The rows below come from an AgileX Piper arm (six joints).
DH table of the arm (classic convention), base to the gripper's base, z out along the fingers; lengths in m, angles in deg. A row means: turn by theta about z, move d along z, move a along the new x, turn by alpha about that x. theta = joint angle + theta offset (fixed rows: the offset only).
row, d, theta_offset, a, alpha
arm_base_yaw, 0.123, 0, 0, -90
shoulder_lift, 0, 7.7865, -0.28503, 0
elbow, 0, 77.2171, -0.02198, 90
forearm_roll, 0.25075, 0, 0, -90
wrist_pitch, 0, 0, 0, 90
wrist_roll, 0.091, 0, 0, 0
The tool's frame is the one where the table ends.
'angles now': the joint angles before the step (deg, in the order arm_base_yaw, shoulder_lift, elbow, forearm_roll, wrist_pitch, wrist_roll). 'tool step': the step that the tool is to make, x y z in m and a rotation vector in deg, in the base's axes. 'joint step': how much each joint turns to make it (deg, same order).
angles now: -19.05 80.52 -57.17 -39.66 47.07 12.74
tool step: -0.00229 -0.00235 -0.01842 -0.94 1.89 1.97
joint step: -0.64 0.82 3.56 -2.80 -3.45 0.65
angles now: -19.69 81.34 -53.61 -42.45 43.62 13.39
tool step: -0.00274 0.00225 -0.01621 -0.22 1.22 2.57
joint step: 0.00 0.35 3.49 -2.07 -3.43 0.59
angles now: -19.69 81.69 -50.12 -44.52 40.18 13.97
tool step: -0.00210 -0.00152 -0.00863 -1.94 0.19 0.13
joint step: 0.00 0.45 2.11 -5.08 -1.51 4.33
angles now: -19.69 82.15 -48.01 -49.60 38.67 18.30
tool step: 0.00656 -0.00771 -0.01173 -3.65 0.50 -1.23
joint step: 0.00 3.24 0.50 -9.18 -0.27 8.59
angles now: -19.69 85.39 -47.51 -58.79 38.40 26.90
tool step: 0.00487 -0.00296 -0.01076 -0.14 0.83 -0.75
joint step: -0.03 2.50 0.00 -2.40 -0.17 3.14
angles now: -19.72 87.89 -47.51 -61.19 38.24 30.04
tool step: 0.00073 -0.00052 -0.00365 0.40 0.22 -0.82
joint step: 0.00 0.73 0.00 0.00 0.24 0.93
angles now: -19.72 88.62 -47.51 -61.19 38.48 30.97
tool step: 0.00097 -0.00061 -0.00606 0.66 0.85 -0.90
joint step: 0.00 1.16 0.00 0.34 0.39 0.60
